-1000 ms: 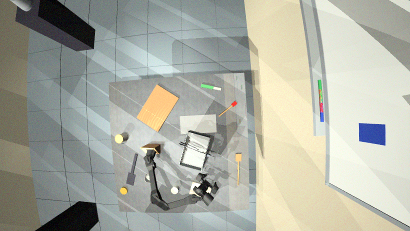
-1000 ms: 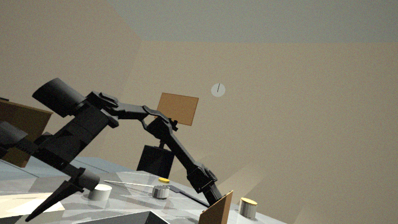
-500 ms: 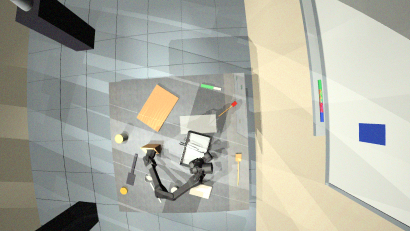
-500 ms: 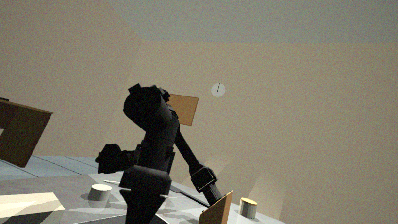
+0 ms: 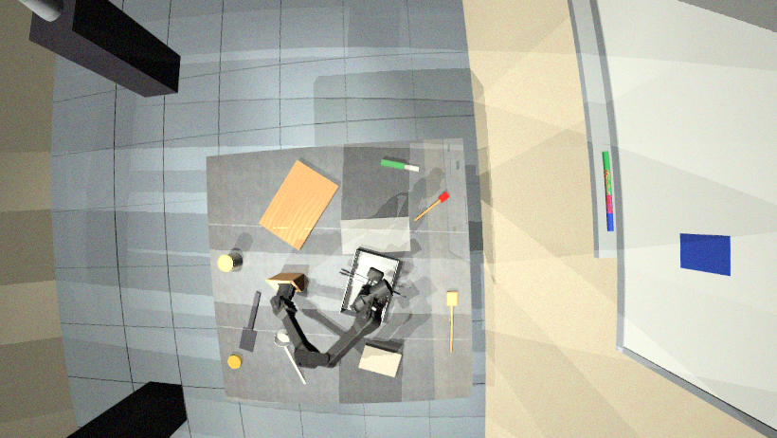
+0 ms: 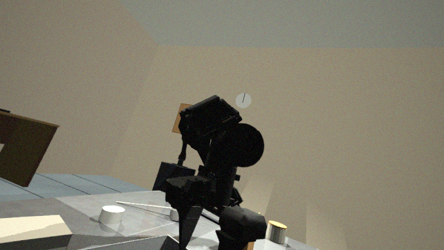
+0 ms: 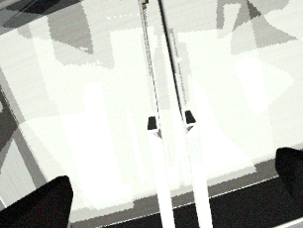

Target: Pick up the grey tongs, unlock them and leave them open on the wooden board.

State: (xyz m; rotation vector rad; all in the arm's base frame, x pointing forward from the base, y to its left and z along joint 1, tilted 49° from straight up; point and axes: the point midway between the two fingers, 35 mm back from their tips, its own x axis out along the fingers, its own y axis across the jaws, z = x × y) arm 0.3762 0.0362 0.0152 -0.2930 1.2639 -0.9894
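My gripper tip is 70 mm above the roasting tin, 30 mm to the left of it and 10 mm past it. From my gripper tip the other things lie so: wooden board (360 mm to the left, 340 mm behind, 90 mm below); white box (400 mm to the right, 80 mm below, 30 mm ahead); dark spatula (620 mm behind, 240 mm to the right, 90 mm below).
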